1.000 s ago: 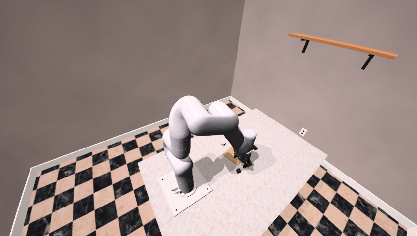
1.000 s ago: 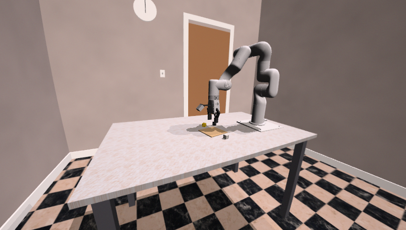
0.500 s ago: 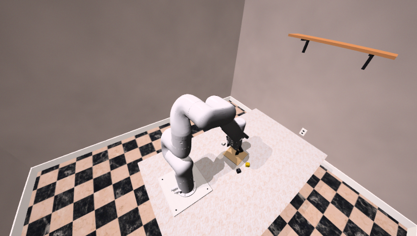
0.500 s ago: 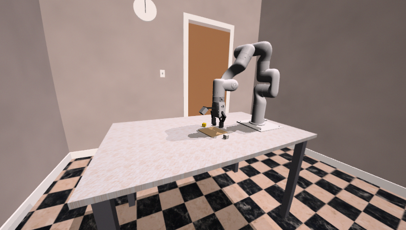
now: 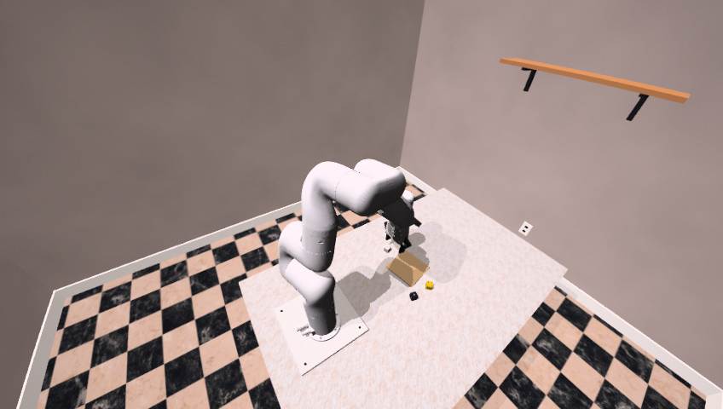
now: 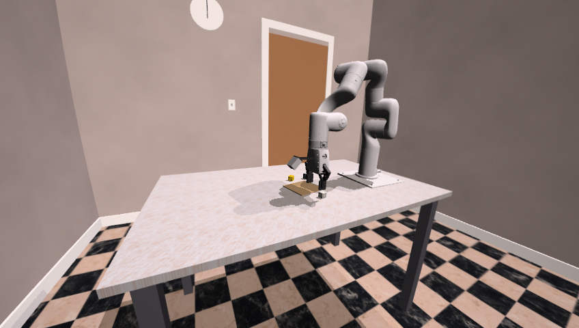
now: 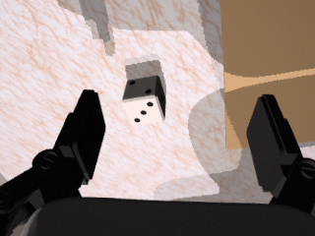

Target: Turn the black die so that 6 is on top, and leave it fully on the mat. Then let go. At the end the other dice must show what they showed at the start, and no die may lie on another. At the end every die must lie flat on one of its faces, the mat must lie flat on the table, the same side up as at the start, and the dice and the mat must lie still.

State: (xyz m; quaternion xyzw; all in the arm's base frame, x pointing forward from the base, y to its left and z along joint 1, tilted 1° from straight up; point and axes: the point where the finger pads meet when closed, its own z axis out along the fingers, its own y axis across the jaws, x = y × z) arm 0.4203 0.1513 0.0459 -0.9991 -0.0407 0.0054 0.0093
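Right now the white die is 4 cm below my hand, 2 cm to the left of it and 2 cm behind it. Also, from my hand: black die (23 cm to the right, 7 cm behind, 4 cm below); then tan mat (10 cm to the right, 5 cm below); then yellow die (22 cm to the right, 4 cm below, 2 cm ahead).
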